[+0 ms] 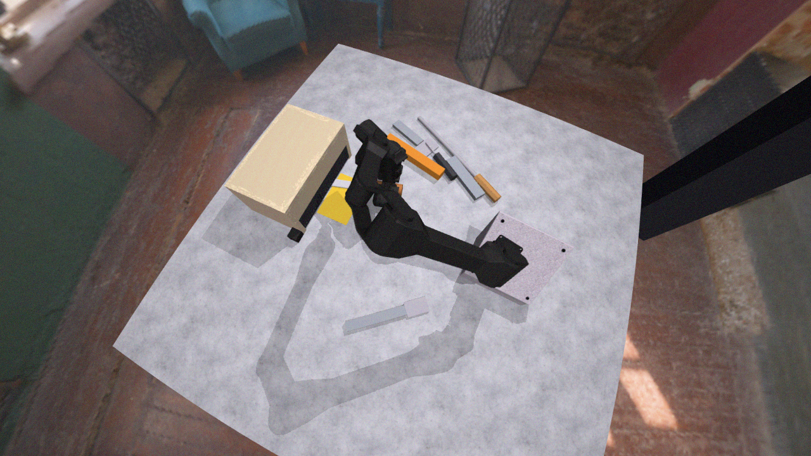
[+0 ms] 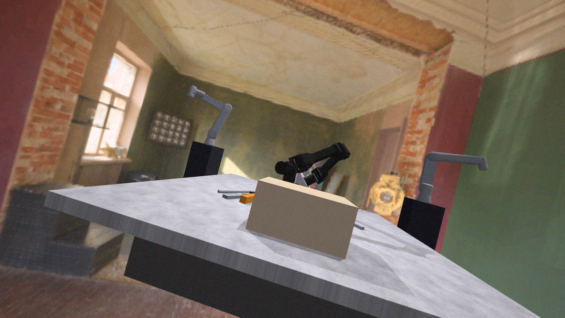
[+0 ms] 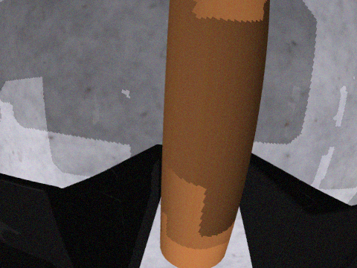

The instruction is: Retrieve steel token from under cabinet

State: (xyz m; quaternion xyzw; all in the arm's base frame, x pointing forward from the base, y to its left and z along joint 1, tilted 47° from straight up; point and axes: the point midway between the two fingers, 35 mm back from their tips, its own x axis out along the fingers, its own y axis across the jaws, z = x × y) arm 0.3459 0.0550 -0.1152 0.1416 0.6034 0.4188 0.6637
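Now: the orange bar 14 cm to the right of my gripper tip and 1 cm above it. Also, from my gripper tip: flat grey token 25 cm ahead, 14 cm to the left; then grey bar 17 cm to the right, 17 cm behind; then black-handled tool 18 cm to the right, 7 cm behind.
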